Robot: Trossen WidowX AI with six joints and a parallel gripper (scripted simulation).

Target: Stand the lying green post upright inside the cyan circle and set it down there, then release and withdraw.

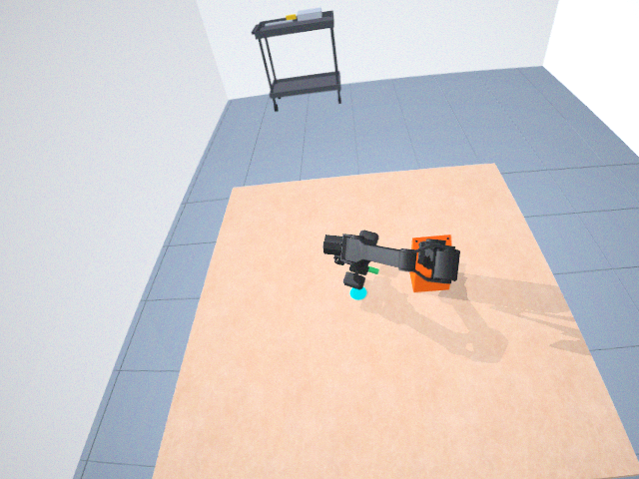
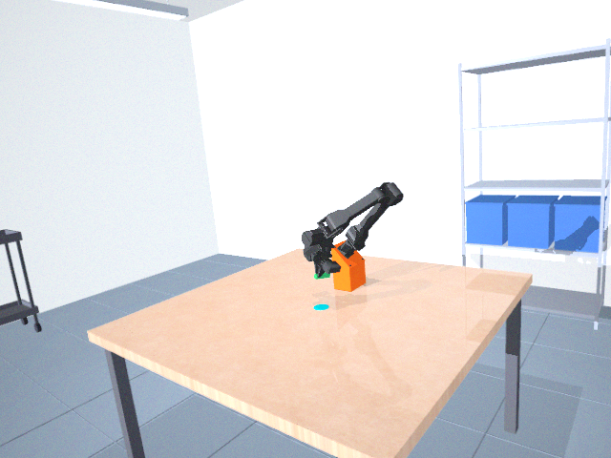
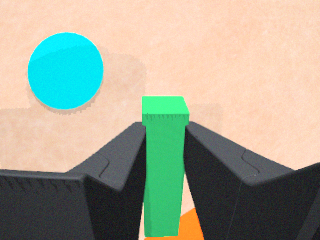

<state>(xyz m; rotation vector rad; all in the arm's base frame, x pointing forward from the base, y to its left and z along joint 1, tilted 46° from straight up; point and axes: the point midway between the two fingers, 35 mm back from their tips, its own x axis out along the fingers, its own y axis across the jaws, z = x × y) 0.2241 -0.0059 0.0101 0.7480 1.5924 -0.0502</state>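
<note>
Now: gripper tip 120 mm above the cyan circle, 30 mm short of it and 20 mm to the right of it. The rest, counted from my gripper tip: green post 20 mm behind, 10 mm to the left.
</note>
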